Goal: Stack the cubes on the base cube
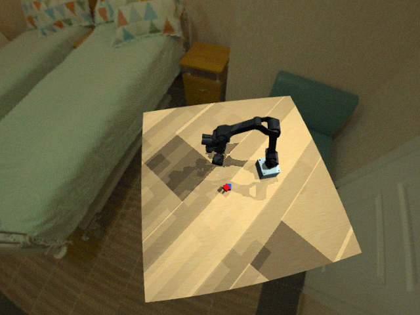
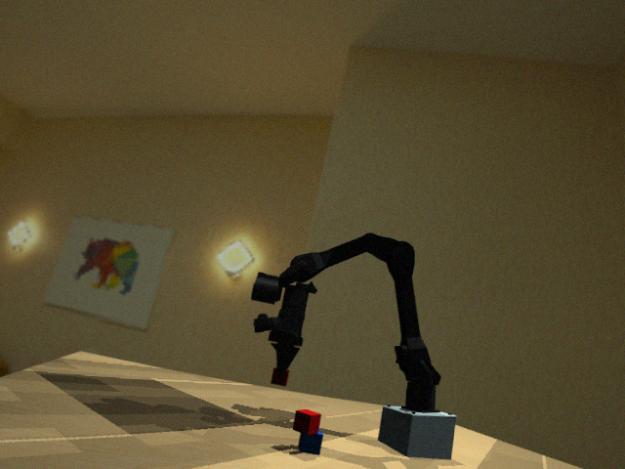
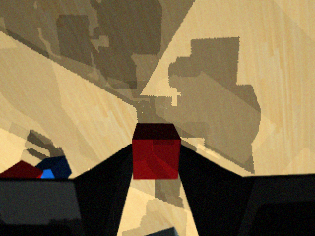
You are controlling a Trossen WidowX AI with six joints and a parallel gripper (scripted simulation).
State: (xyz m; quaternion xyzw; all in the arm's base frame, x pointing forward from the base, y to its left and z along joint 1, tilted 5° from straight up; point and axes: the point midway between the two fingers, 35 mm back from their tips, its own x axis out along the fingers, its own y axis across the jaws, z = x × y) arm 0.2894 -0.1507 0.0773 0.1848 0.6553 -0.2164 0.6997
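Now: gripper tip 180 mm to the right of the blue base cube, 80 mm above it and 10 mm short of it.
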